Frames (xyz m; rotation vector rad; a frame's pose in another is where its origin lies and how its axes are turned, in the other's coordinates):
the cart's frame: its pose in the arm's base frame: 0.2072 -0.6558 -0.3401 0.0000 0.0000 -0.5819
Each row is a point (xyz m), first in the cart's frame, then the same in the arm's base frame.
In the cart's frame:
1: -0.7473 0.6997 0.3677
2: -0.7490 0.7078 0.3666
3: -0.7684 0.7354 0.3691
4: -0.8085 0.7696 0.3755
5: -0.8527 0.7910 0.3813
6: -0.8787 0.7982 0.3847
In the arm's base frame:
1: -0.0325 0.3395 0.0276
2: -0.0295 0.3472 0.0265
3: -0.0306 0.3809 0.0290
4: -0.0453 0.4315 0.0354
5: -0.0704 0.4737 0.0412
6: -0.0882 0.4940 0.0446

